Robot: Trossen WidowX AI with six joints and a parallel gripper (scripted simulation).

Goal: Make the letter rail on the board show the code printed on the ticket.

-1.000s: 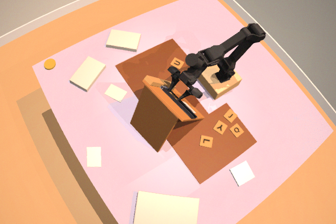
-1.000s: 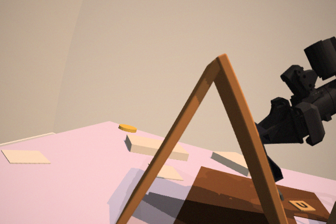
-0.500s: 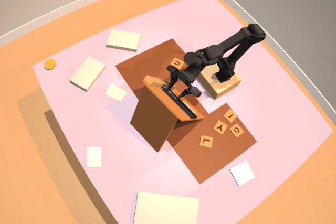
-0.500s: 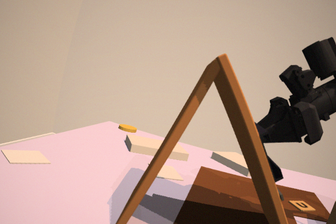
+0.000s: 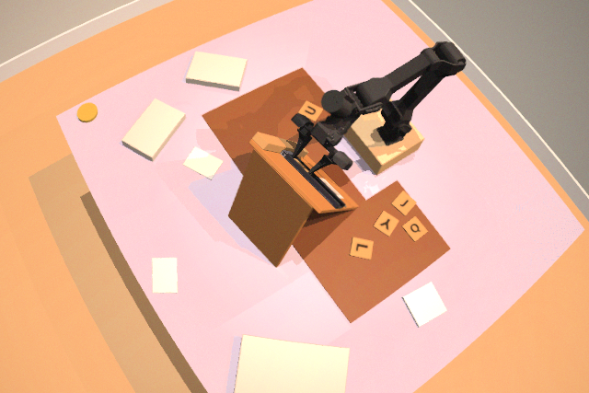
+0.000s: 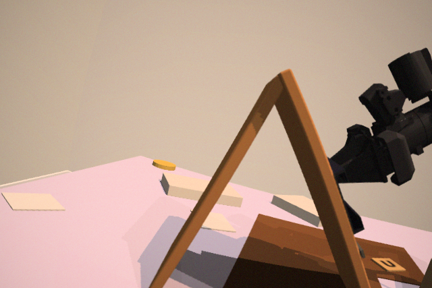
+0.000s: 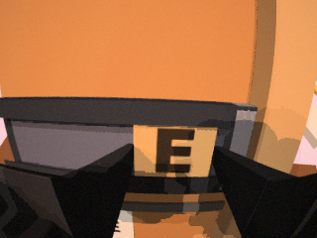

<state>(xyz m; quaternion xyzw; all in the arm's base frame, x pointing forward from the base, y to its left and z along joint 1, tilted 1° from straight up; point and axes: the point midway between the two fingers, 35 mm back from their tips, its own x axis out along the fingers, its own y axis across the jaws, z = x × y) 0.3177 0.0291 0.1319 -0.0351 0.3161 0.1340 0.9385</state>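
Right now my gripper tip is right at the letter tile. Round my gripper tip: y tile 21 cm behind, 19 cm to the left, 17 cm below; then brown mat 18 cm below, 14 cm behind, 2 cm to the right; then white ticket 8 cm below, 7 cm behind, 6 cm to the left.
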